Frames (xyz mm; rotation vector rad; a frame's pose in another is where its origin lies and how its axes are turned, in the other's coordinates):
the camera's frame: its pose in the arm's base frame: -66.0 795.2 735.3 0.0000 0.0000 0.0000
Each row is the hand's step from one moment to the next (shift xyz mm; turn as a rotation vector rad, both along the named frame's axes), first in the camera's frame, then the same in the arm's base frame.
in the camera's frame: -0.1 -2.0 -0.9 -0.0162 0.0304 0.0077
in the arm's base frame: -0.1 -2.0 -0.9 -0.0162 0.0304 0.0077
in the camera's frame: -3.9 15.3 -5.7 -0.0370 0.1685 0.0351
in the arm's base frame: -3.9 15.3 -5.7 -0.0370 0.1685 0.0351
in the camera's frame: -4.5 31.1 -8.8 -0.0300 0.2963 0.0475
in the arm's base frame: -4.5 31.1 -8.8 -0.0300 0.2963 0.0475
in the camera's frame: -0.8 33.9 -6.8 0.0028 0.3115 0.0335
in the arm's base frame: -0.8 33.9 -6.8 0.0028 0.3115 0.0335
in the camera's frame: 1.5 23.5 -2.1 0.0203 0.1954 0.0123
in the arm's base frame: 1.5 23.5 -2.1 0.0203 0.1954 0.0123
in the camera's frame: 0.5 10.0 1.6 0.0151 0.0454 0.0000
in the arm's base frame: 0.5 10.0 1.6 0.0151 0.0454 0.0000
